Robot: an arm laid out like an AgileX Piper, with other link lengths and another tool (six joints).
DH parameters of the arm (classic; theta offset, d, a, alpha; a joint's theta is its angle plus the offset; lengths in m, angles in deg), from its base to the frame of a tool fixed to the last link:
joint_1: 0 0.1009 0 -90
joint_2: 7.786 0 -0.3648 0
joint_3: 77.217 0 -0.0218 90
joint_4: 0 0.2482 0 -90
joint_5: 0 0 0 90
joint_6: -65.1 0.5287 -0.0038 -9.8
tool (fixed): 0 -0.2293 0 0
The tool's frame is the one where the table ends.
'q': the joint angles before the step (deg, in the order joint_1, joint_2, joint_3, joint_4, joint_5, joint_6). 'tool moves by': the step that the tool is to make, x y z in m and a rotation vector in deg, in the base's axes. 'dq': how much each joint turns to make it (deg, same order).
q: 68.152, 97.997, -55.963, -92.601, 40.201, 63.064
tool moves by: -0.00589, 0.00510, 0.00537, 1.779, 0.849, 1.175
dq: 0.049, -0.938, 0.022, -0.119, -1.747, 0.791
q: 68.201, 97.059, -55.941, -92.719, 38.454, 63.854
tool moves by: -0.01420, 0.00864, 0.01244, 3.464, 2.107, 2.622
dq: 0.021, -2.394, -0.001, 0.901, -3.983, 0.334
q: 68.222, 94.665, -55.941, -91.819, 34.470, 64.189
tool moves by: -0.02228, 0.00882, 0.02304, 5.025, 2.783, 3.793
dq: -0.001, -3.894, 0.000, 2.080, -5.570, -0.346
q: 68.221, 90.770, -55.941, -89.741, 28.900, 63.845
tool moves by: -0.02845, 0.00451, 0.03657, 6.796, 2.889, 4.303
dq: 0.000, -5.240, 0.027, 2.987, -6.202, -0.362
